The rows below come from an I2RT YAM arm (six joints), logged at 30 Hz.
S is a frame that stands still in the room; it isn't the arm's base.
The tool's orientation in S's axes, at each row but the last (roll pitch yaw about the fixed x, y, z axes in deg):
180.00, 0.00, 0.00
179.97, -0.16, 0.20
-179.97, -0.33, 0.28
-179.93, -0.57, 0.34
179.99, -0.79, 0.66
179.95, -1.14, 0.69
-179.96, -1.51, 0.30
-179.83, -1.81, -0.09
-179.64, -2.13, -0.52
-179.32, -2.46, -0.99
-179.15, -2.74, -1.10
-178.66, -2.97, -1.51
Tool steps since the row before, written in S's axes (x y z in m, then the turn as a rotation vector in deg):
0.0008, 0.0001, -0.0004, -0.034, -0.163, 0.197
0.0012, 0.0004, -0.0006, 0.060, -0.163, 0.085
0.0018, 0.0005, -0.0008, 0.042, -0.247, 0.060
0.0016, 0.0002, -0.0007, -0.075, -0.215, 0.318
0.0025, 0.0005, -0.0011, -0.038, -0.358, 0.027
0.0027, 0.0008, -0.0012, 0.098, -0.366, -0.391
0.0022, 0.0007, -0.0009, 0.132, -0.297, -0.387
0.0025, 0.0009, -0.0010, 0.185, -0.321, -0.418
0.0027, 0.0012, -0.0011, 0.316, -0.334, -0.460
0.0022, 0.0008, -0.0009, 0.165, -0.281, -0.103
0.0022, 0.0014, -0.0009, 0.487, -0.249, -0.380
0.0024, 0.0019, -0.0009, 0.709, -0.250, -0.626
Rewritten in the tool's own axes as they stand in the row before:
0.0008, -0.0001, 0.0004, -0.034, 0.163, -0.197
0.0012, -0.0004, 0.0006, 0.060, 0.163, -0.085
0.0018, -0.0005, 0.0008, 0.041, 0.247, -0.060
0.0016, -0.0002, 0.0007, -0.073, 0.214, -0.319
0.0025, -0.0005, 0.0011, -0.042, 0.358, -0.028
0.0027, -0.0008, 0.0013, 0.086, 0.367, 0.393
0.0022, -0.0007, 0.0010, 0.120, 0.298, 0.390
0.0025, -0.0009, 0.0011, 0.172, 0.322, 0.423
0.0026, -0.0012, 0.0012, 0.302, 0.334, 0.469
0.0021, -0.0008, 0.0010, 0.165, 0.279, 0.107
0.0021, -0.0014, 0.0010, 0.473, 0.246, 0.399
0.0023, -0.0019, 0.0011, 0.682, 0.247, 0.657

